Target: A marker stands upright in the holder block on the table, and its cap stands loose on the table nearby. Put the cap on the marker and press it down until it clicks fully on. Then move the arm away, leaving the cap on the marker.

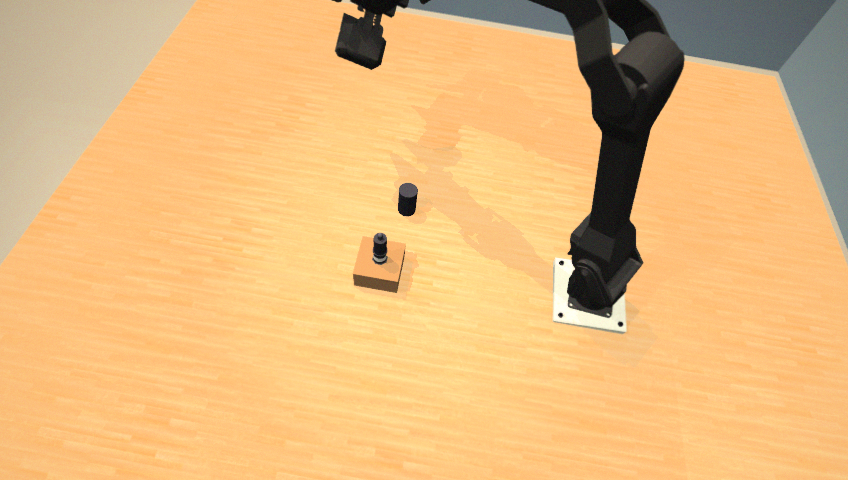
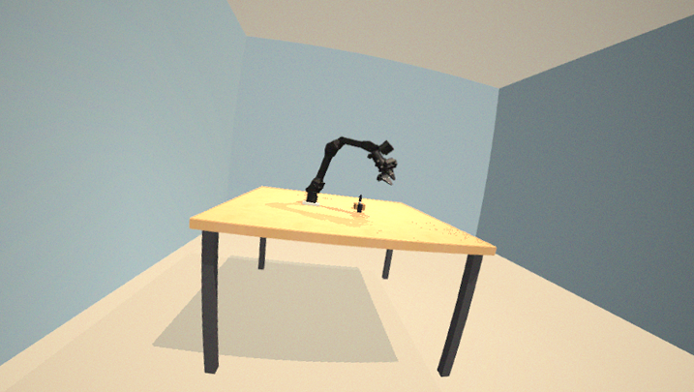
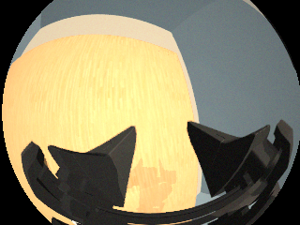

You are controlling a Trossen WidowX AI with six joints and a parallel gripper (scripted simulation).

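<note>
My gripper tip is 150 mm past the marker cap, 170 mm to the right of it and 190 mm above it. The rest, counted from my gripper tip: holder block: 140 mm behind, 290 mm to the left, 200 mm below.
</note>
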